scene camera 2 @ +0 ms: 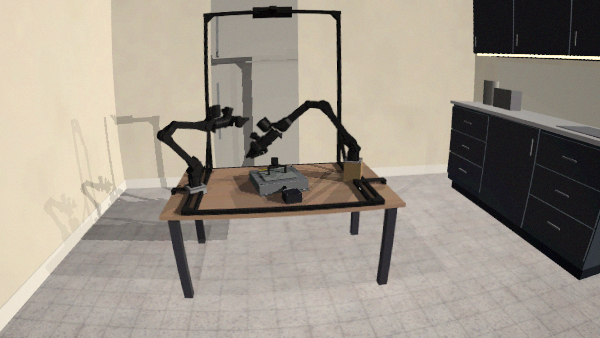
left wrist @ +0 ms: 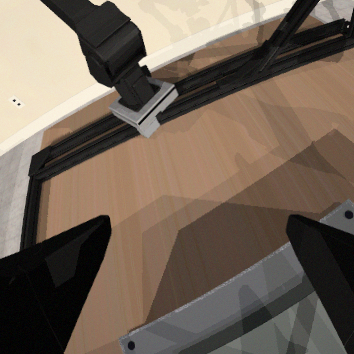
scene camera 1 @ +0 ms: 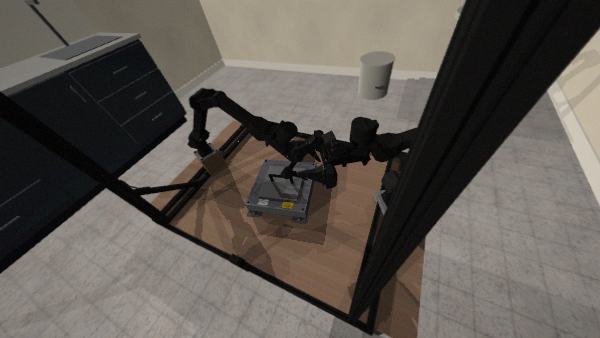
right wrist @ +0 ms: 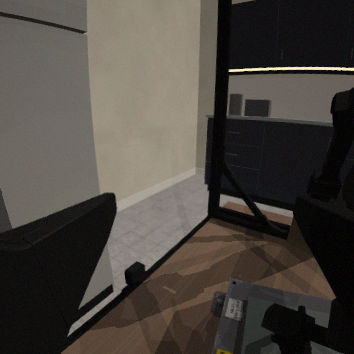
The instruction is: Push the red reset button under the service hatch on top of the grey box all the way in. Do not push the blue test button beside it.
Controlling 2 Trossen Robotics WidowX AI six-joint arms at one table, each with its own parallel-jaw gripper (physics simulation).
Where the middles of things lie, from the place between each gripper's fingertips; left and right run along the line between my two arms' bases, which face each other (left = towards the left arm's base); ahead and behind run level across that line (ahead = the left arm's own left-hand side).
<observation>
The service hatch [scene camera 1: 274,185] is 1 cm behind my left hand, 16 cm to the left of it and 8 cm below it. Round my left hand: grey box [scene camera 2: 291,188] (4 cm ahead, 15 cm to the left, 14 cm below).
Right now my right hand is 120 mm short of the service hatch, 160 mm to the right of it and 290 mm above it. Also, from my right hand: grey box 180 mm ahead, 150 mm to the left, 340 mm below.
</observation>
